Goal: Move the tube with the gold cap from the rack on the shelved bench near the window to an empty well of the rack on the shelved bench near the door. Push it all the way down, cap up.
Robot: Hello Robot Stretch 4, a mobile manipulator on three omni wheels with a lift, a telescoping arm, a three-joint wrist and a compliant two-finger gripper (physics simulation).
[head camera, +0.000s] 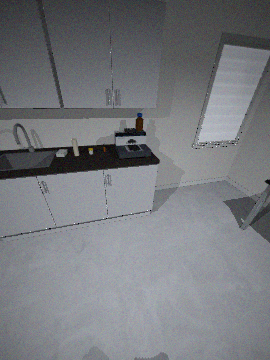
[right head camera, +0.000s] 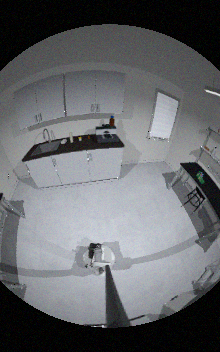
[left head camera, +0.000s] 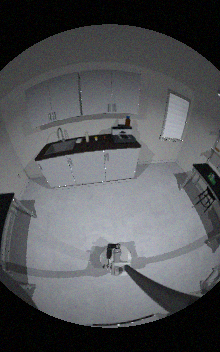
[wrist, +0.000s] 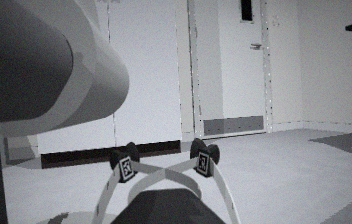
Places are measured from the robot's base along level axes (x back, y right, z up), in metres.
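Pixels of known places: gripper, fingertip midpoint: [right head camera: 89,268] [left head camera: 106,268] [wrist: 165,152].
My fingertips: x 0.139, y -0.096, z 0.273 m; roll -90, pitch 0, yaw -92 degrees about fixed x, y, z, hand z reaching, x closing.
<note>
Behind a point stands the place of what it marks.
My gripper [wrist: 165,152] @[x 0.139, y -0.096, z 0.273 m] is open and empty in the wrist view, its two fingertips well apart above the floor. The tube with the gold cap does not show in any view, and no rack can be made out. A dark-topped bench [left head camera: 202,171] @[x -1.120, y 1.647, z 0.735 m] [right head camera: 189,168] @[x -1.178, y 1.657, z 0.735 m] stands at the right in both side head views, on the window side. A small green item [left head camera: 212,178] [right head camera: 200,176] on it is too small to identify. The door [wrist: 232,75] @[x 1.995, y -0.841, z 0.588 m] shows in the wrist view.
A kitchen counter [head camera: 105,158] @[x -1.512, y -0.245, z 0.882 m] with a sink and bottles stands against the wall, left of the window [head camera: 232,95] @[x -2.395, y 1.466, z 1.481 m]. A black stool [left head camera: 205,198] [right head camera: 194,198] stands by the right bench. Another dark-topped bench [left head camera: 6,206] @[x -0.196, y -1.533, z 0.734 m] is at the far left. A tall white cabinet [wrist: 145,75] @[x 1.342, y -0.013, z 0.532 m] stands beside the door.
</note>
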